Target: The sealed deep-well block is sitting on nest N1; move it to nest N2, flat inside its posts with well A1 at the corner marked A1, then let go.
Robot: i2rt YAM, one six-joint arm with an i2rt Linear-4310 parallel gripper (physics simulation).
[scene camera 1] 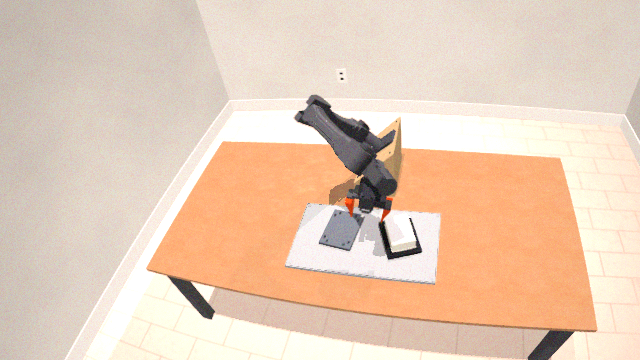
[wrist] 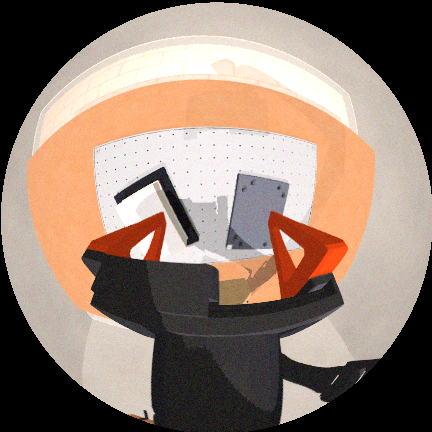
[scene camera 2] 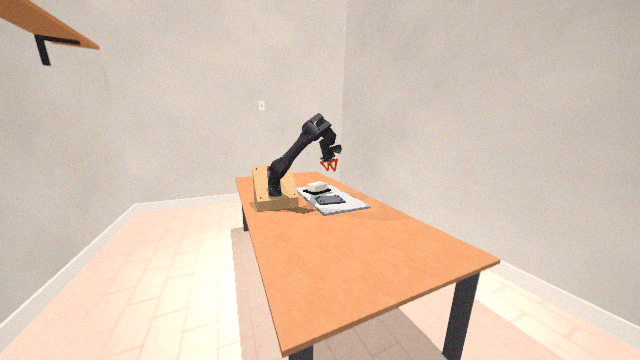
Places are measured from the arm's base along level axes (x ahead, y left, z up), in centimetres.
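Where they show: gripper, fingertip midpoint: (scene camera 1: 366,218) (wrist: 216,216) (scene camera 2: 331,170); arm's base, origin of the base link: (scene camera 1: 378,147) (scene camera 2: 274,180).
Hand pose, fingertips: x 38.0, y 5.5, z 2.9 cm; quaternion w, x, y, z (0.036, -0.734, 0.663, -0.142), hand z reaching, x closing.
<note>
Each offset is from my fingertips to the top centre of the thing. Level surfaces: height alone.
The white sealed block {dx -6.3, dy +9.5, dz -10.8 cm} (scene camera 1: 401,236) (scene camera 2: 317,186) (wrist: 142,210) sits on the black nest N1 {dx -6.3, dy +9.5, dz -14.3 cm} (scene camera 1: 405,254) (wrist: 176,201), at the right in scene camera 1 and the left in the wrist view. The grey nest N2 {dx -5.5, dy -12.0, dz -13.9 cm} (scene camera 1: 341,231) (scene camera 2: 330,200) (wrist: 257,210) lies beside it, with small dark posts near its corners and a small pale spot at one corner in the wrist view. The A1 lettering is too small to read. My gripper (scene camera 1: 367,219) (scene camera 2: 331,170) (wrist: 216,216) is open and empty, high above the board. One finger partly covers the block in the wrist view.
Both nests lie on a white perforated board {dx -3.2, dy -2.4, dz -16.1 cm} (scene camera 1: 310,262) (scene camera 2: 350,207) (wrist: 205,150) on the orange-brown table {dz -17.4 cm} (scene camera 1: 240,225) (scene camera 2: 350,260) (wrist: 215,102). The arm's wooden mount (scene camera 1: 393,160) (scene camera 2: 277,203) stands behind the board. A wall shelf (scene camera 2: 50,27) shows at the upper left in scene camera 2.
</note>
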